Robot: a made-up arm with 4 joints.
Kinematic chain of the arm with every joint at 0, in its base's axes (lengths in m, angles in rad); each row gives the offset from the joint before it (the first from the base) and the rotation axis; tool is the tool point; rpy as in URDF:
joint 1: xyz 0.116 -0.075 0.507 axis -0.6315 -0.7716 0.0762
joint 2: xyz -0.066 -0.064 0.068 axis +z
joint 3: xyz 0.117 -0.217 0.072 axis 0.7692 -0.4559 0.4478
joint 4: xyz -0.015 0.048 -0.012 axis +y
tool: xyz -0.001 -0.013 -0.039 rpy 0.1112 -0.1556 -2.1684
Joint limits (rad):
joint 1: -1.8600..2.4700
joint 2: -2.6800..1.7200
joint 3: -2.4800..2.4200
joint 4: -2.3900..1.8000
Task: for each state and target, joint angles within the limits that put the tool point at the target. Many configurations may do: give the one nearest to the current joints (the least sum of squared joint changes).
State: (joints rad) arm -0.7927 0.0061 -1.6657 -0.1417
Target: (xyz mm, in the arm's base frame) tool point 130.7 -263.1 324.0
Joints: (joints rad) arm -1.3497 0.4675 -1.3844 0.1828
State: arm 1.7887 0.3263 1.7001 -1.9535
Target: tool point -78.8 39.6 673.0
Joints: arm 1.8286 0.6848 1.6288 -1.8932
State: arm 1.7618 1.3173 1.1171 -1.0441
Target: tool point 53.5 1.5 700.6
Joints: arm 1.2882 0.8292 1.0688 -0.8866
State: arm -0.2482 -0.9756 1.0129 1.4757
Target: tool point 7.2 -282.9 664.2
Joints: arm 0.5588 -0.3626 0.9817 0.7444
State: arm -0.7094 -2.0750 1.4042 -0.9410
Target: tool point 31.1 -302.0 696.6
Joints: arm -1.2613 -2.0010 1.3057 -0.5402
